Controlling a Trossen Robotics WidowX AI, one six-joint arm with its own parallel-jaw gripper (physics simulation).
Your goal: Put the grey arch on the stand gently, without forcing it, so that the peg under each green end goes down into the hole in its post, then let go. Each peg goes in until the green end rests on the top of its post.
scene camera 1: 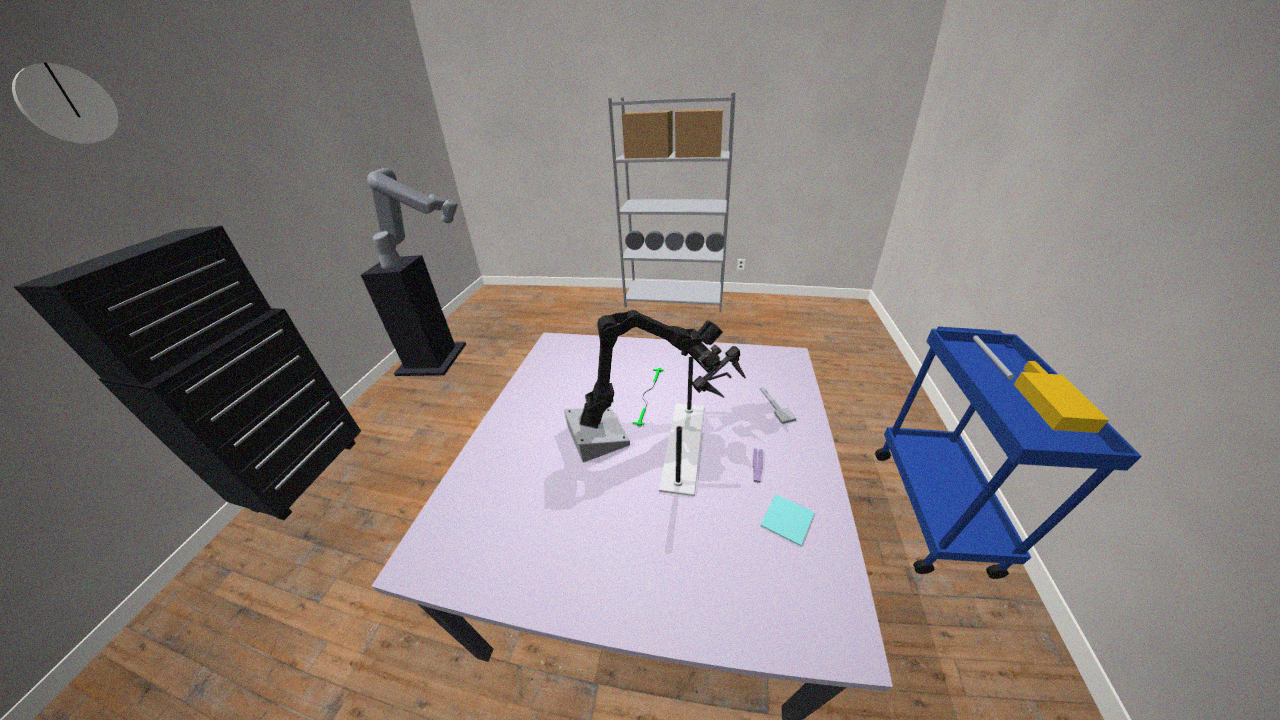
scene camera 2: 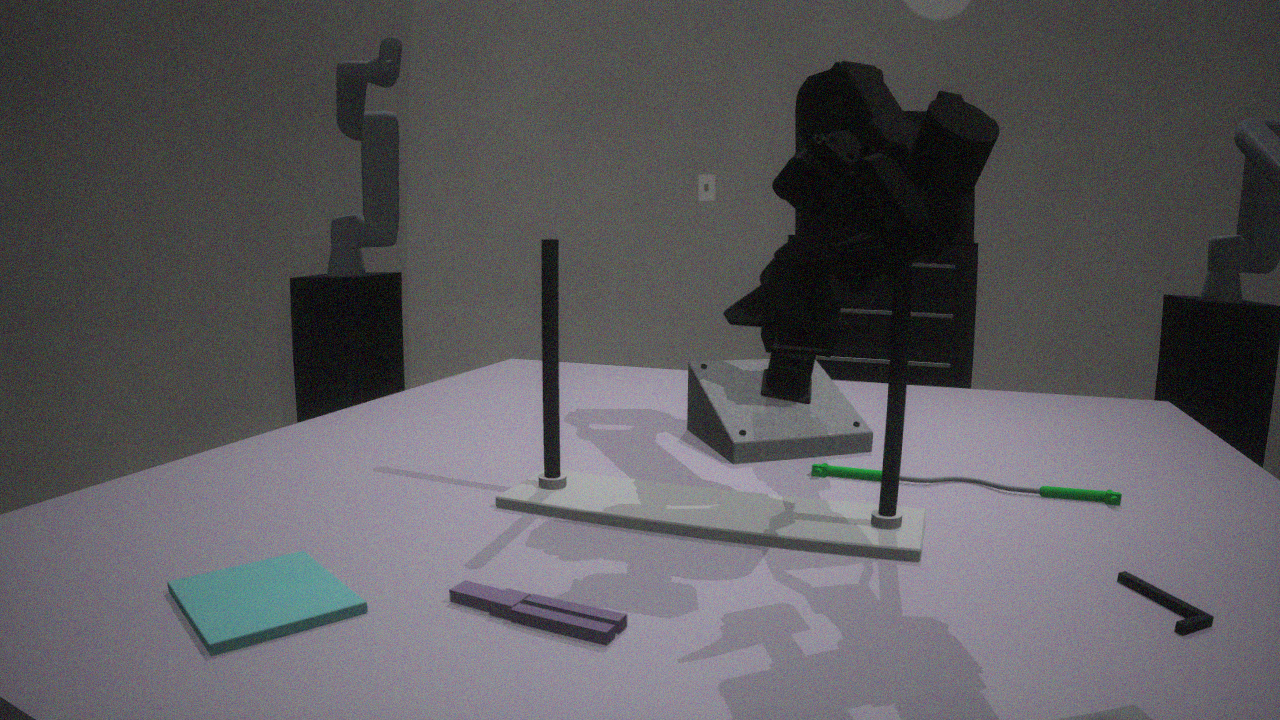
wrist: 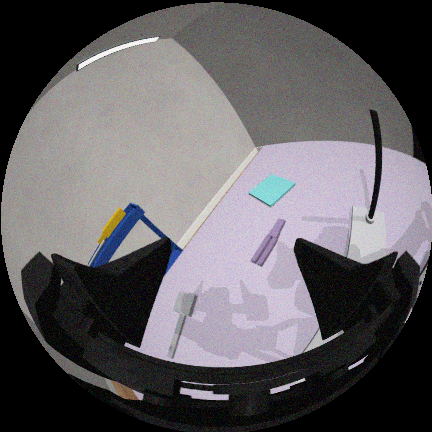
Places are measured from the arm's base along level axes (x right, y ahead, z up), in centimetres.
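Where they show: gripper, fingertip midpoint: [scene camera 1: 734,387] [scene camera 2: 750,291] [wrist: 234,245]; arm's base at its link origin: [scene camera 1: 589,421] [scene camera 2: 786,387].
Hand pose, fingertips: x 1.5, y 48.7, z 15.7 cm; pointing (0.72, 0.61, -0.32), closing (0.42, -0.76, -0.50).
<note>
Each offset is from my fingertips to the top centre of the thing. "spot": to the spot under its first point. Level surfaces: height alone.
The grey arch @[dz -21.0, dx -22.3, dy -28.6 cm] [scene camera 1: 645,394] [scene camera 2: 971,480] lies flat on the table, between the robot base and the stand, towards the far post. Its green ends show at both tips; the peg details are too small to tell. The stand has a white base @[dz -21.1 cm] [scene camera 1: 684,449] [scene camera 2: 657,514] [wrist: 367,242] and two upright black posts. The near post @[dz +2.2, dx +20.4, dy -18.6 cm] [scene camera 1: 678,456] [scene camera 2: 551,358] [wrist: 378,165] stands apart from my gripper. The far post @[dz +2.2, dx -12.0, dy -13.2 cm] [scene camera 1: 690,386] [scene camera 2: 894,411] is close to the gripper in scene camera 1. My gripper [scene camera 1: 733,385] [wrist: 234,245] is open and empty, raised above the table. Its fingertips are unclear in scene camera 2.
A purple clip-like piece @[dz -21.1, dx +13.6, dy +7.6 cm] [scene camera 1: 758,465] [scene camera 2: 537,611] [wrist: 268,242], a teal square @[spot: dz -21.3, dx +33.7, dy +12.3 cm] [scene camera 1: 787,519] [scene camera 2: 268,601] [wrist: 272,190] and a grey paddle-shaped tool @[dz -21.0, dx -15.6, dy +20.4 cm] [scene camera 1: 784,415] [wrist: 186,305] lie beyond the stand from the robot base [scene camera 1: 597,436] [scene camera 2: 801,425]. A black L-shaped piece @[dz -21.5, dx -32.2, dy +1.0 cm] [scene camera 2: 1163,601] lies at right in scene camera 2.
</note>
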